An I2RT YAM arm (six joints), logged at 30 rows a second.
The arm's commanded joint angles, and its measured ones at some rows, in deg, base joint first. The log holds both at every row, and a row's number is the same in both.
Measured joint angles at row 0: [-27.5, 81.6, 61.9, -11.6, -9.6, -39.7]
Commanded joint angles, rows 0 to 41: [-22.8, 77.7, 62.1, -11.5, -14.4, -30.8]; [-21.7, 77.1, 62.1, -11.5, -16.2, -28.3]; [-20.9, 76.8, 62.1, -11.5, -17.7, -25.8]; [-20.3, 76.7, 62.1, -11.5, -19.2, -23.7]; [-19.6, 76.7, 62.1, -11.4, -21.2, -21.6]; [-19.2, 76.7, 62.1, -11.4, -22.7, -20.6]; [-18.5, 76.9, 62.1, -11.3, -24.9, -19.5]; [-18.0, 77.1, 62.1, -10.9, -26.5, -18.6]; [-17.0, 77.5, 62.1, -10.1, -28.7, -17.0]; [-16.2, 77.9, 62.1, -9.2, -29.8, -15.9]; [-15.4, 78.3, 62.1, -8.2, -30.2, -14.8]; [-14.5, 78.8, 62.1, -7.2, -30.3, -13.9]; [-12.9, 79.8, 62.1, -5.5, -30.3, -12.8]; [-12.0, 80.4, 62.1, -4.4, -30.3, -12.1]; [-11.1, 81.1, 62.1, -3.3, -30.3, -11.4]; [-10.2, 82.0, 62.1, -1.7, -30.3, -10.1]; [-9.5, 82.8, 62.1, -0.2, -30.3, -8.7]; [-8.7, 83.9, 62.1, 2.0, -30.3, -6.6]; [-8.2, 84.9, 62.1, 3.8, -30.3, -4.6]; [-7.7, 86.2, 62.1, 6.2, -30.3, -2.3]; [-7.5, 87.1, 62.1, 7.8, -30.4, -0.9]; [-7.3, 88.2, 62.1, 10.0, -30.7, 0.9]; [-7.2, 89.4, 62.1, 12.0, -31.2, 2.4]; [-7.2, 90.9, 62.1, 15.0, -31.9, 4.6]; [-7.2, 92.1, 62.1, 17.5, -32.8, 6.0]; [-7.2, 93.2, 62.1, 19.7, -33.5, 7.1]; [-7.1, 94.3, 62.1, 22.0, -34.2, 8.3]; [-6.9, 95.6, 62.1, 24.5, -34.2, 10.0]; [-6.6, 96.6, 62.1, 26.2, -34.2, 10.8]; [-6.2, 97.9, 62.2, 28.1, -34.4, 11.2]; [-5.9, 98.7, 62.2, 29.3, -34.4, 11.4]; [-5.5, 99.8, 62.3, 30.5, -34.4, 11.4]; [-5.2, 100.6, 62.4, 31.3, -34.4, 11.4]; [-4.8, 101.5, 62.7, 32.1, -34.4, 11.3]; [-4.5, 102.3, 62.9, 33.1, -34.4, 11.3]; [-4.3, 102.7, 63.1, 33.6, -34.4, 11.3]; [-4.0, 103.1, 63.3, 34.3, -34.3, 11.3]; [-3.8, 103.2, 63.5, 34.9, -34.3, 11.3]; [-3.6, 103.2, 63.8, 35.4, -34.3, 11.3]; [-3.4, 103.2, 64.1, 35.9, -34.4, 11.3]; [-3.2, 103.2, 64.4, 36.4, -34.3, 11.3]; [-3.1, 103.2, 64.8, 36.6, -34.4, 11.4]
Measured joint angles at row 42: [-3.8, 103.4, 61.7, 35.2, -33.2, 10.6]
